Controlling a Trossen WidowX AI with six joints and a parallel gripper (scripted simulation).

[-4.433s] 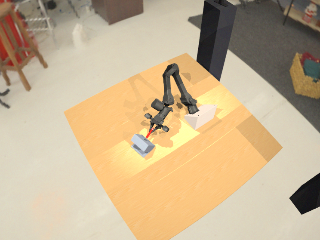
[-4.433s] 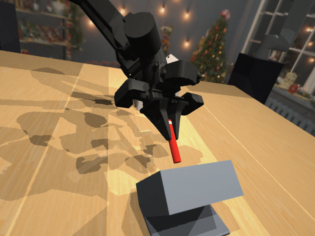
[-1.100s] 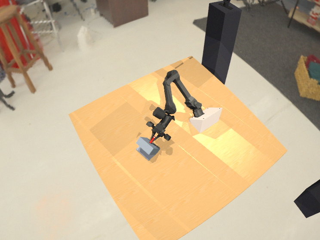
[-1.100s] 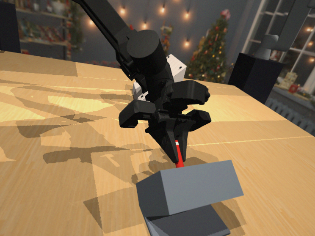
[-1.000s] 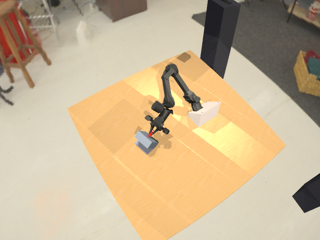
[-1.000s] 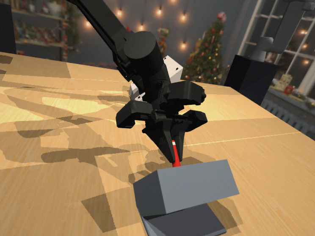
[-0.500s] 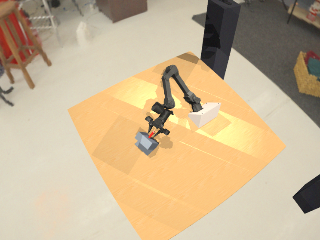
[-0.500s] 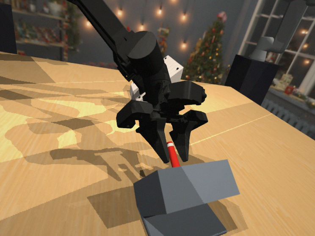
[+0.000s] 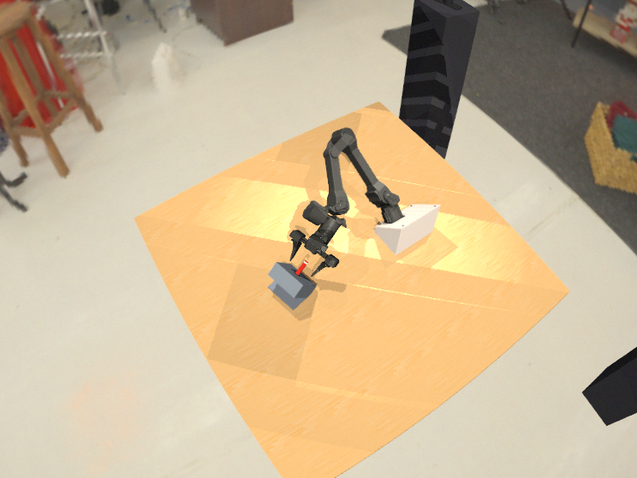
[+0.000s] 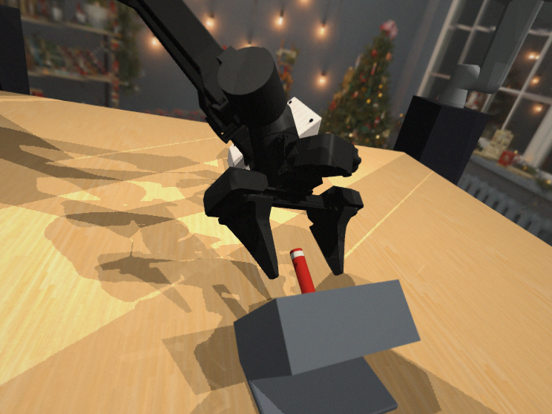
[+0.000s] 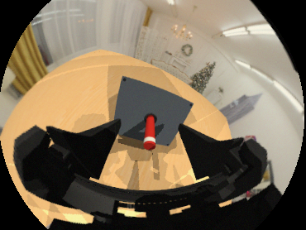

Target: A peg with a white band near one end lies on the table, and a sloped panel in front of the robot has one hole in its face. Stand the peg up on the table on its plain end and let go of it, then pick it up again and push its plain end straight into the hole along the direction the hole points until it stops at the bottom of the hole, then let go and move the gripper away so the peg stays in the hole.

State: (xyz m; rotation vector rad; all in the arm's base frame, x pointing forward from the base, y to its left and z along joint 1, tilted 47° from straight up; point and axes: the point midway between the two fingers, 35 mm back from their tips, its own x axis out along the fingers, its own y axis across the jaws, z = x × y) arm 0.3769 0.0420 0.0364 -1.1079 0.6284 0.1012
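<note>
Right now the red peg is 10 mm behind my gripper tip. Round my gripper tip: grey sloped panel 40 mm ahead, 30 mm below, 10 mm to the left.
</note>
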